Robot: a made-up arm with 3 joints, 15 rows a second.
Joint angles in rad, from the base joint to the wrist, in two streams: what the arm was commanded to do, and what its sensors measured. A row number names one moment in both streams.
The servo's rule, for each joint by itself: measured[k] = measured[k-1] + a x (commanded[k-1-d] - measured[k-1]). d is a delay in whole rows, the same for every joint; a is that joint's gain. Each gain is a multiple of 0.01, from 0.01 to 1. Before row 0 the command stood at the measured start. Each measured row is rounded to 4 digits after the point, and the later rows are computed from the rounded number. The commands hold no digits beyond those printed.
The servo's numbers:
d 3
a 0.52 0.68 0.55
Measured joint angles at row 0:
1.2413, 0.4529, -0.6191
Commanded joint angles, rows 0 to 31:
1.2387, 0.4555, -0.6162
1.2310, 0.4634, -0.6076
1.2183, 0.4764, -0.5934
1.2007, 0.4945, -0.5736
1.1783, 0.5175, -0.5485
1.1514, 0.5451, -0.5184
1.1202, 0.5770, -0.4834
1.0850, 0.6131, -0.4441
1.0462, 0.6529, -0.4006
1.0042, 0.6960, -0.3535
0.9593, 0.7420, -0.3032
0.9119, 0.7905, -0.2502
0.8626, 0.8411, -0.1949
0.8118, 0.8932, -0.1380
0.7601, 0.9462, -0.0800
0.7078, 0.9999, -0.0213
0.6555, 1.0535, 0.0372
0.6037, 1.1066, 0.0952
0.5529, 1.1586, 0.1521
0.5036, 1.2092, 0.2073
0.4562, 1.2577, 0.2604
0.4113, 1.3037, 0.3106
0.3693, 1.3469, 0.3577
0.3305, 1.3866, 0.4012
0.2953, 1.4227, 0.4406
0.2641, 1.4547, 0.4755
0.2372, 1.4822, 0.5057
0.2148, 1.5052, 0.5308
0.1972, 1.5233, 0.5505
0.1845, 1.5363, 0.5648
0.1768, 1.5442, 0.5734
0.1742, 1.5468, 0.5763
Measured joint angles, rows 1 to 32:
1.2413, 0.4529, -0.6191
1.2413, 0.4529, -0.6191
1.2413, 0.4529, -0.6191
1.2399, 0.4547, -0.6175
1.2353, 0.4606, -0.6121
1.2265, 0.4713, -0.6018
1.2131, 0.4871, -0.5863
1.1950, 0.5078, -0.5655
1.1723, 0.5332, -0.5396
1.1452, 0.5630, -0.5087
1.1139, 0.5971, -0.4732
1.0787, 0.6350, -0.4333
1.0400, 0.6765, -0.3894
0.9980, 0.7210, -0.3420
0.9532, 0.7683, -0.2915
0.9061, 0.8178, -0.2384
0.8571, 0.8691, -0.1832
0.8067, 0.9215, -0.1264
0.7553, 0.9748, -0.0686
0.7034, 1.0283, -0.0104
0.6516, 1.0815, 0.0477
0.6003, 1.1339, 0.1051
0.5500, 1.1851, 0.1613
0.5012, 1.2345, 0.2158
0.4545, 1.2816, 0.2679
0.4102, 1.3260, 0.3173
0.3688, 1.3672, 0.3634
0.3306, 1.4049, 0.4059
0.2960, 1.4388, 0.4442
0.2654, 1.4683, 0.4780
0.2391, 1.4934, 0.5070
0.2173, 1.5137, 0.5309

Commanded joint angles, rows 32 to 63:
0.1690, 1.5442, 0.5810
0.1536, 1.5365, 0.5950
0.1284, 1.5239, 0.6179
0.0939, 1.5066, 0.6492
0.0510, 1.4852, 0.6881
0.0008, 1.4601, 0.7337
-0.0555, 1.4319, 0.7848
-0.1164, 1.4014, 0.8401
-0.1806, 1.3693, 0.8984
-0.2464, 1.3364, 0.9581
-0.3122, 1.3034, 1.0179
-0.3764, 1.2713, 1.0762
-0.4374, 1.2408, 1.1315
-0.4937, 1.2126, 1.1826
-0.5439, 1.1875, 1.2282
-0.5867, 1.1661, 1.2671
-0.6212, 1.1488, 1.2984
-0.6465, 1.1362, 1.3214
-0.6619, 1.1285, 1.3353
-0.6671, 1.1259, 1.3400
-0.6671, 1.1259, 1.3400
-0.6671, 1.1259, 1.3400
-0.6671, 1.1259, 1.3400
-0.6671, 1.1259, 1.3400
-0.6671, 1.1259, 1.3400
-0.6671, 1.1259, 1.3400
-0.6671, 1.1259, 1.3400
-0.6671, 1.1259, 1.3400
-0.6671, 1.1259, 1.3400
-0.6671, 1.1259, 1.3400
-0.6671, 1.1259, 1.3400
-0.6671, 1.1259, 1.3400
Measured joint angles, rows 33 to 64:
0.2002, 1.5291, 0.5495
0.1880, 1.5394, 0.5626
0.1808, 1.5444, 0.5701
0.1747, 1.5443, 0.5761
0.1637, 1.5390, 0.5865
0.1453, 1.5287, 0.6038
0.1186, 1.5137, 0.6288
0.0834, 1.4943, 0.6614
0.0404, 1.4710, 0.7012
-0.0095, 1.4444, 0.7472
-0.0651, 1.4152, 0.7983
-0.1252, 1.3840, 0.8534
-0.1882, 1.3516, 0.9110
-0.2527, 1.3188, 0.9698
-0.3170, 1.2865, 1.0283
-0.3796, 1.2554, 1.0851
-0.4389, 1.2263, 1.1387
-0.4935, 1.1999, 1.1879
-0.5420, 1.1769, 1.2315
-0.5832, 1.1578, 1.2683
-0.6161, 1.1431, 1.2975
-0.6399, 1.1332, 1.3183
-0.6540, 1.1282, 1.3302
-0.6608, 1.1266, 1.3356
-0.6641, 1.1261, 1.3380
-0.6657, 1.1260, 1.3391
-0.6664, 1.1259, 1.3396
-0.6668, 1.1259, 1.3398
-0.6670, 1.1259, 1.3399
-0.6671, 1.1259, 1.3400
-0.6671, 1.1259, 1.3400
-0.6671, 1.1259, 1.3400

